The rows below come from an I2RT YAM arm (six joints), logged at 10 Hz.
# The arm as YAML. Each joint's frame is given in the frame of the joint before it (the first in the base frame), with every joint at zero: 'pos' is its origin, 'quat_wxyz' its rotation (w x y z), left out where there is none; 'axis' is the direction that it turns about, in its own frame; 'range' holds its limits. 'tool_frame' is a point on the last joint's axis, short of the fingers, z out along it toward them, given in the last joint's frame.
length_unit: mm
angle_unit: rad
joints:
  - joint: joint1
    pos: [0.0, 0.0, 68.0]
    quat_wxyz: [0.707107, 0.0, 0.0, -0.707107]
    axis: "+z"
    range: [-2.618, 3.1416]
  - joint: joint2
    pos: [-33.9, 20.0, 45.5]
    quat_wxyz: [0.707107, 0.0, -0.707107, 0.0]
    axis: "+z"
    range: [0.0, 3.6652]
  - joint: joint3
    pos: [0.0, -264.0, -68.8]
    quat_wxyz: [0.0, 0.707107, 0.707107, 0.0]
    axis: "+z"
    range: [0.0, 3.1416]
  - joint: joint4
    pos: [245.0, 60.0, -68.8]
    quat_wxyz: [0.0, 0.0, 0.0, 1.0]
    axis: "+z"
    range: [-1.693, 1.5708]
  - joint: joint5
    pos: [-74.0, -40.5, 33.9]
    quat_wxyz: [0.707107, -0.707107, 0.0, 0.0]
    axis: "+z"
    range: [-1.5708, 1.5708]
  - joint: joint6
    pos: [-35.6, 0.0, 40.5]
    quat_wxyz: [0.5, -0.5, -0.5, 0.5]
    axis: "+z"
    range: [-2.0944, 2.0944]
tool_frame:
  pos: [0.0, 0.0, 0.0]
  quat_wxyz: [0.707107, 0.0, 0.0, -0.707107]
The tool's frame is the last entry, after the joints.
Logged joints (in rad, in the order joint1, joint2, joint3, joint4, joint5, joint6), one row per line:
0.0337 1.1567 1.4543 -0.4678 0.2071 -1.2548
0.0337 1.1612 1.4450 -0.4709 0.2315 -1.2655
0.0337 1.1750 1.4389 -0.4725 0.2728 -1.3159
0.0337 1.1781 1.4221 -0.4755 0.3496 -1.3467
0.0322 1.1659 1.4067 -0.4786 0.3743 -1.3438
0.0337 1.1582 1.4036 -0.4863 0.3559 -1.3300
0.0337 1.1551 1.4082 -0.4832 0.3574 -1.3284
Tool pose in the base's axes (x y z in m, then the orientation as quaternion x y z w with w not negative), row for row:
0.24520 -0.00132 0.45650 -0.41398 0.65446 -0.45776 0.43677
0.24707 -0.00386 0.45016 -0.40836 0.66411 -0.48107 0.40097
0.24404 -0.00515 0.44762 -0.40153 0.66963 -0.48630 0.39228
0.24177 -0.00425 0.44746 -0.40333 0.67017 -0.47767 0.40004
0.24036 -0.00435 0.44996 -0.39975 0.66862 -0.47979 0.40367
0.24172 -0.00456 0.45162 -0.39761 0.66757 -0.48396 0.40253
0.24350 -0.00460 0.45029 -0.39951 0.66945 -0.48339 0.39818
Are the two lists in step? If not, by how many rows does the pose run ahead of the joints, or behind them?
The pose runs 2 rows ahead of the joints: the pose in row i belongs to the joints in row i + 2.
